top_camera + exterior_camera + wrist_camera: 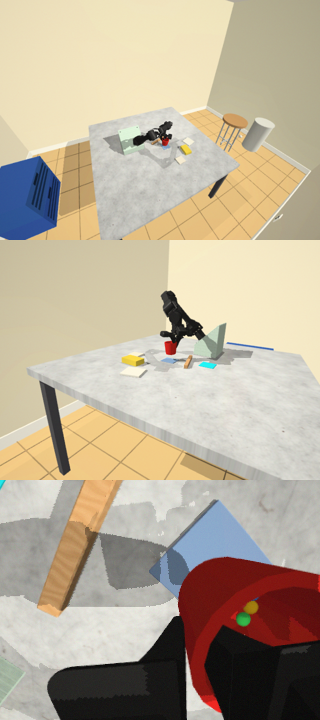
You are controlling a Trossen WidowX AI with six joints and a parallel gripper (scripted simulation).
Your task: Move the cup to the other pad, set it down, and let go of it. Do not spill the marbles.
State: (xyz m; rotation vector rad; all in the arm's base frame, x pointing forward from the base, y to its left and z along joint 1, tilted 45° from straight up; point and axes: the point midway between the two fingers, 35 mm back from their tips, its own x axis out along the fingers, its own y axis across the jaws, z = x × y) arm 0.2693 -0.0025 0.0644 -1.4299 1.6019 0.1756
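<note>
Now: the green marble 40 mm to the right of my gripper tip, 30 mm ahead of it and 20 mm below it. Round my gripper tip: red cup: 30 mm ahead, 20 mm to the right; blue pad: 80 mm below, 30 mm ahead, 10 mm to the right; yellow marble: 40 mm ahead, 30 mm to the right, 20 mm below.
</note>
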